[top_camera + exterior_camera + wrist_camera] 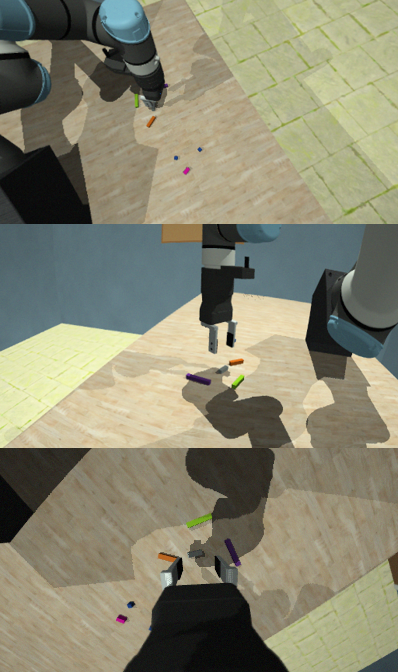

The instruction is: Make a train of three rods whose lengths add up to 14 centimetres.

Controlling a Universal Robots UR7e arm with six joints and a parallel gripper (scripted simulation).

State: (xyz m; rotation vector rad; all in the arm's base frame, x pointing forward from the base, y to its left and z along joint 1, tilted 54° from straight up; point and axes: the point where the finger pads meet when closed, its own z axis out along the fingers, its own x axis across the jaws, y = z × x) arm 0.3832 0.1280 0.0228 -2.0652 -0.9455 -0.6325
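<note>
My hand is 10 mm past the grey rod and 70 mm above it. From my hand the other things lie so: orange rod (40 mm behind, 50 mm to the right, 70 mm below); lime rod (50 mm behind, 50 mm to the left, 70 mm below); purple rod (40 mm ahead, 60 mm to the left, 70 mm below).
</note>
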